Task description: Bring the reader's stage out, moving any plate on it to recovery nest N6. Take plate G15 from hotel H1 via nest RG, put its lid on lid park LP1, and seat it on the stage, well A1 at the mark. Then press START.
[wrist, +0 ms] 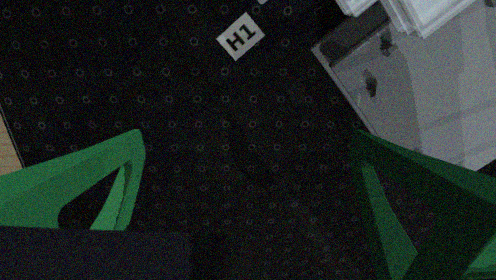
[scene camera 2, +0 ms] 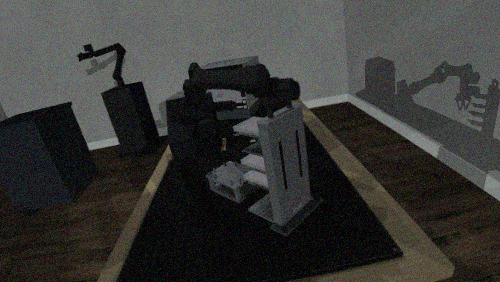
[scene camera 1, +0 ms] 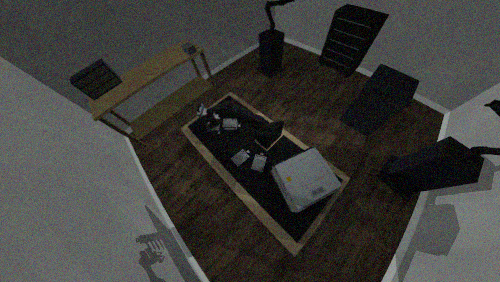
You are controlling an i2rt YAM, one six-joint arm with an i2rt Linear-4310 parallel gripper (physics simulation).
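Where they show: gripper, fingertip midpoint: (wrist: 247, 141) (scene camera 1: 217, 127); arm's base, origin of the base link: (scene camera 2: 188, 119) (scene camera 1: 269, 128).
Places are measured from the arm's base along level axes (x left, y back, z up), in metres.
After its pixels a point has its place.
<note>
My gripper (wrist: 247, 141) @[x -0.394, y -0.393, z -0.027 m] is open and empty, its green fingers wide apart above the black perforated mat. The label H1 (wrist: 240, 36) @[x -0.417, y -0.396, z -0.158 m] lies beyond the fingertips. The grey hotel tower (scene camera 2: 286, 172) @[x -0.607, y -0.420, z -0.004 m] stands upright with several pale plates on its levels; which one is G15 cannot be read. Pale stacked plate edges (wrist: 425, 12) @[x -0.457, y -0.352, z 0.004 m] show at the top right of the wrist view. A raised grey nest platform (scene camera 2: 226, 179) @[x -0.442, y -0.220, z -0.098 m] (wrist: 445, 95) @[x -0.405, y -0.246, z -0.098 m] (scene camera 1: 230, 123) @[x -0.388, y -0.235, z -0.098 m] stands beside the hotel, with no plate seen on its top. The reader (scene camera 1: 307, 177) @[x 0.566, y -0.160, z 0.176 m] is a large grey box; its stage and START button are not clearly discernible.
Two flat pale pads (scene camera 1: 240, 157) @[x 0.000, y -0.392, z -0.149 m] (scene camera 1: 258, 162) @[x 0.164, y -0.286, z -0.147 m] lie between the platform and the reader. The black mat has a wooden border (scene camera 1: 240, 190) @[x 0.258, y -0.592, z -0.171 m] (scene camera 2: 410, 235) @[x -0.717, y -0.705, z -0.171 m]. The arm (scene camera 2: 225, 77) @[x -0.408, y -0.283, z 0.231 m] arches behind the hotel. A wooden bench (scene camera 1: 150, 67) and dark cabinets (scene camera 1: 382, 97) stand around the table.
</note>
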